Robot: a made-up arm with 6 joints.
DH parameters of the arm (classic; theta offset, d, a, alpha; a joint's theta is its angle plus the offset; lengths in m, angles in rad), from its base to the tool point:
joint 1: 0 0.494 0.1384 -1.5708
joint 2: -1.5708 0 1.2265 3.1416
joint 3: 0 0 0.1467 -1.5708
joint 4: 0 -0.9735 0 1.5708
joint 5: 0 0 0 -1.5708
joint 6: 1.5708 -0.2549 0 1.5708
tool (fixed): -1.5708 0 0 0
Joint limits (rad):
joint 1: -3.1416..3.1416
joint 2: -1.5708..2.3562
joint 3: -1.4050..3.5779
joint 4: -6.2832..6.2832
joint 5: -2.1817..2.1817
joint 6: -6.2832..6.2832
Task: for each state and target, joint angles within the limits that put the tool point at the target. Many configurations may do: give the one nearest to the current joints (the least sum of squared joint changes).
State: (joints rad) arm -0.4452 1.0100 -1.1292 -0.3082 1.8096 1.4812
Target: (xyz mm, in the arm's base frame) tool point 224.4 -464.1 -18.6
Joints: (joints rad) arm -0.8968 1.5149 -1.4016 -0.4651 1.5912 1.4812
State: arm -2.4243 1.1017 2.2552 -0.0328 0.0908 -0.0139
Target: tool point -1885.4 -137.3 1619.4
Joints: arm -3.0679 1.5684 2.5504 -0.0461 0.1566 -0.0139
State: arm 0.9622 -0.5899 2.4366 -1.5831 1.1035 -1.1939
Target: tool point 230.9 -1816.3 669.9
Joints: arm 1.5722 -0.9509 2.5641 -1.5533 1.1113 -1.1939
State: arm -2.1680 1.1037 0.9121 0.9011 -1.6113 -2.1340
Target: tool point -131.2 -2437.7 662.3
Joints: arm -1.5513 1.3509 1.2429 0.9538 -1.0352 -2.1340
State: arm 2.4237 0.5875 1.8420 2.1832 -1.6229 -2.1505
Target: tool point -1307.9 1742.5 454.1
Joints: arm 2.3039 1.8293 1.8482 2.0898 -2.0724 -2.1505
